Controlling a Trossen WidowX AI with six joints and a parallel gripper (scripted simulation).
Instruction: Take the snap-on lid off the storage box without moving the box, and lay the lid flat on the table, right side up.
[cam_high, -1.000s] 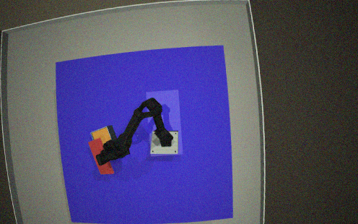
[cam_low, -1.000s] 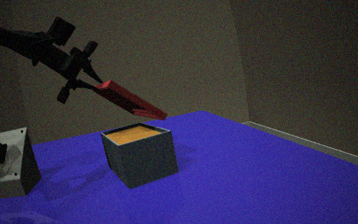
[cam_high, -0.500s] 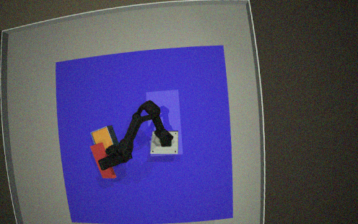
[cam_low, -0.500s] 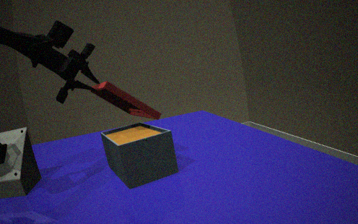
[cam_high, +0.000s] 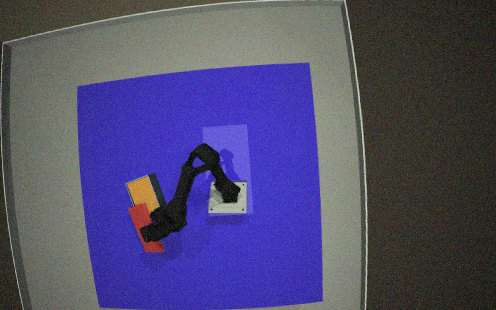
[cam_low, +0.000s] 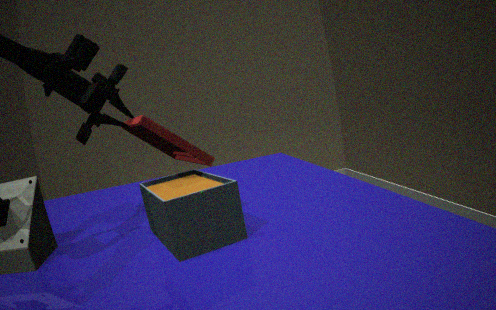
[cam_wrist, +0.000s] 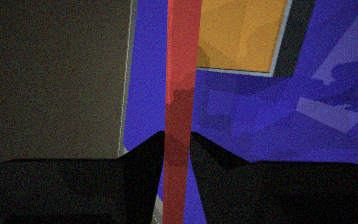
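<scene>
My gripper tip is now 60 mm short of the lid, 50 mm above it and 20 mm to the right of it. Round my gripper tip: storage box (180 mm below, 110 mm to the right, 90 mm ahead).
</scene>
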